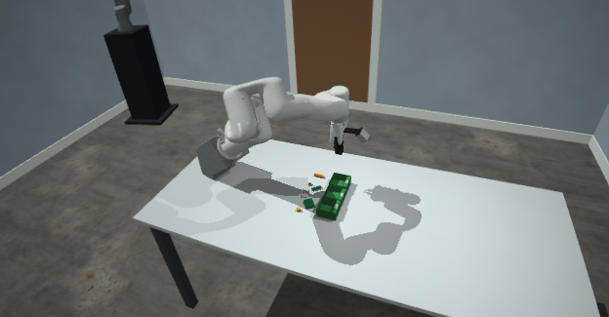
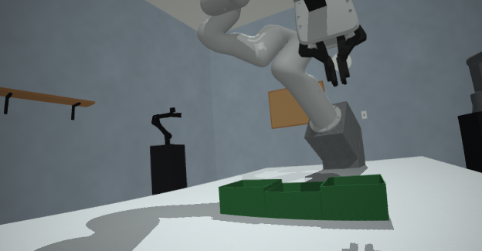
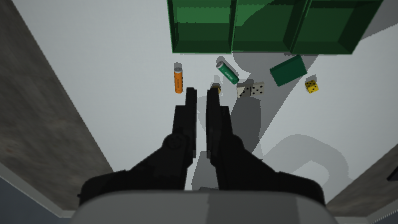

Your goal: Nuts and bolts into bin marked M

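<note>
Right now the brass nut is 14 cm behind my hand and 21 cm below it. From my hand the other things lie so: green battery (10 cm behind, 2 cm to the right, 21 cm below); orange battery (10 cm behind, 7 cm to the left, 21 cm below); green bin row (1 cm behind, 8 cm to the right, 19 cm below).
</note>
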